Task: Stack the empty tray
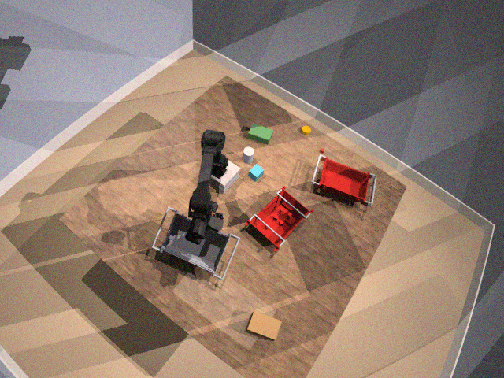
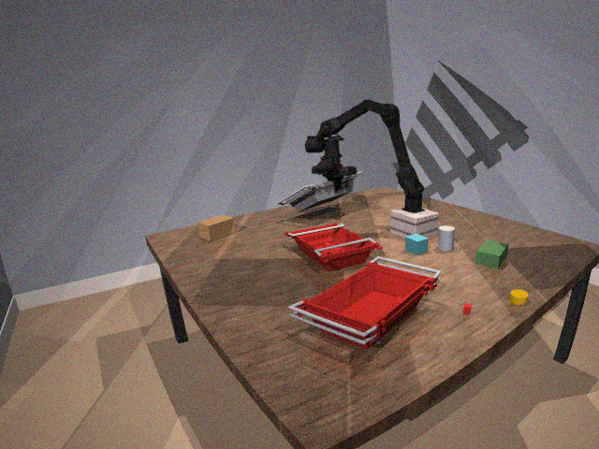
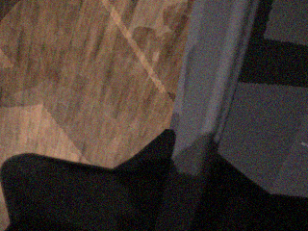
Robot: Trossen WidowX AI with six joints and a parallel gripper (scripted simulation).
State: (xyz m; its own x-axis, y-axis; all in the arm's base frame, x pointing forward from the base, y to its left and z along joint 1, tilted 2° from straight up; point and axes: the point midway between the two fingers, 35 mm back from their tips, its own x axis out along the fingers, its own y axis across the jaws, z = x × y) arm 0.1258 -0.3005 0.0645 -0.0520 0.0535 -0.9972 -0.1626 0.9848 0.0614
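The grey tray is 1 cm ahead of my gripper tip and 7 cm to the right of it. The rest, counted from my gripper tip: teal cube 2 cm ahead, 43 cm to the left, 10 cm below; tan box 43 cm ahead, 19 cm to the right, 9 cm below; grey cylinder 6 cm behind, 50 cm to the left, 9 cm below.
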